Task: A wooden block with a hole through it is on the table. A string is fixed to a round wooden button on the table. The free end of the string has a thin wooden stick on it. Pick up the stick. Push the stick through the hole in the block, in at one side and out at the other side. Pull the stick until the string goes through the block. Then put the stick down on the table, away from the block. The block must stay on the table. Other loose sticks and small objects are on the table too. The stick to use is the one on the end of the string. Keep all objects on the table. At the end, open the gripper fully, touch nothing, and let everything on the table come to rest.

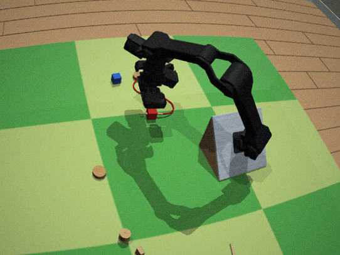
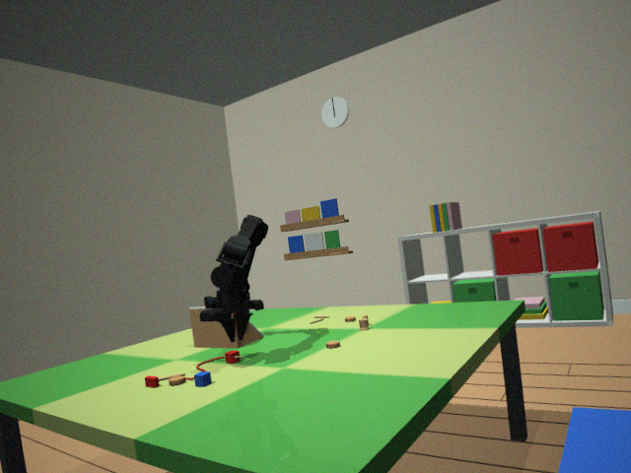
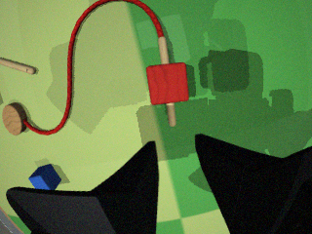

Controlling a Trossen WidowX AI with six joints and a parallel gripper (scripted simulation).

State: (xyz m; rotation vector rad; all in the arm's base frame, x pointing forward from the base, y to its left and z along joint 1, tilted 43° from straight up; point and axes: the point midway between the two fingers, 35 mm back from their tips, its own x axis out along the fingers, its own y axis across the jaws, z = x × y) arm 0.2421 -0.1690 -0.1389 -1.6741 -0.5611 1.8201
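Right now the red block is 30 mm behind my gripper tip, 10 mm to the left of it and 50 mm below it. Round my gripper tip: blue block (40 mm ahead, 170 mm to the right, 50 mm below); thin wooden stick (50 mm behind, 10 mm to the left, 50 mm below); round wooden button (50 mm behind, 180 mm to the right, 60 mm below).
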